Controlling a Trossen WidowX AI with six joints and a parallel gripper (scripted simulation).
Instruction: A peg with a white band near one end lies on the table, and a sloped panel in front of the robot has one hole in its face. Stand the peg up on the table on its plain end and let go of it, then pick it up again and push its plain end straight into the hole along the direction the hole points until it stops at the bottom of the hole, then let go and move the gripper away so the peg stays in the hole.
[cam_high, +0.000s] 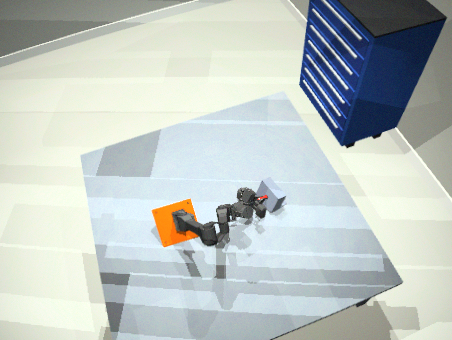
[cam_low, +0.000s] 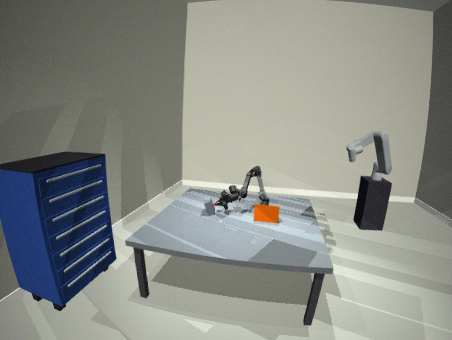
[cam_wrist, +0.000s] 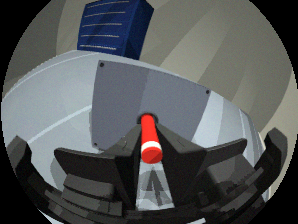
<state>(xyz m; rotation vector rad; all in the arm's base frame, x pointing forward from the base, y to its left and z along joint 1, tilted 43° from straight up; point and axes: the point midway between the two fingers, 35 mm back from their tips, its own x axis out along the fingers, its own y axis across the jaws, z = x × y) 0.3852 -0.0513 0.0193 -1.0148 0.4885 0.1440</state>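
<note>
Now: the peg 1 cm behind my gripper tip and 1 cm above it. Round my gripper tip: panel (4 cm ahead, 2 cm below, 1 cm to the left).
</note>
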